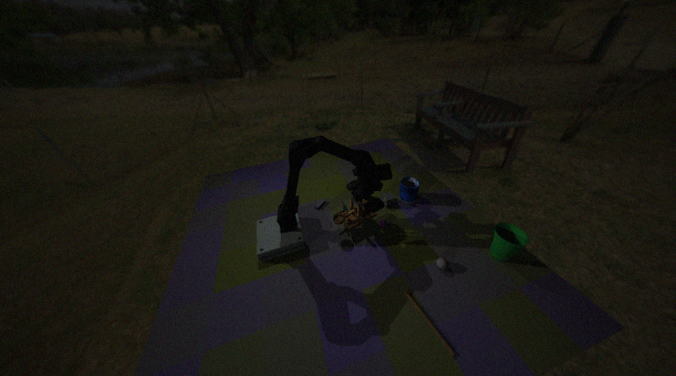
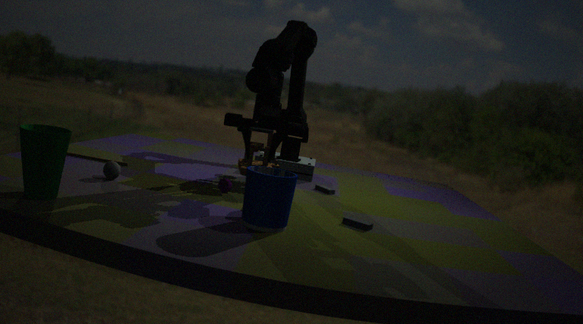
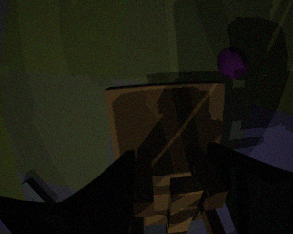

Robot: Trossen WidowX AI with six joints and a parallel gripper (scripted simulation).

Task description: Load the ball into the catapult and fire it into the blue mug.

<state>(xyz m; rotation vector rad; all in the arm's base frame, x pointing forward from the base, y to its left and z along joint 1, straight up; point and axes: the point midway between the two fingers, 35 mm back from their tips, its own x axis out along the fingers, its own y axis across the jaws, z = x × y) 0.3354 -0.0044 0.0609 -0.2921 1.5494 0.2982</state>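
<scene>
My gripper tip is now 8 cm short of the purple ball, 5 cm to the left of it and 6 cm above it. Also, from my gripper tip: wooden catapult: 7 cm behind, 1 cm to the right, 2 cm above; then blue mug: 26 cm ahead, 10 cm to the left, 5 cm below; then grey block: 15 cm ahead, 8 cm to the left, 5 cm below.
</scene>
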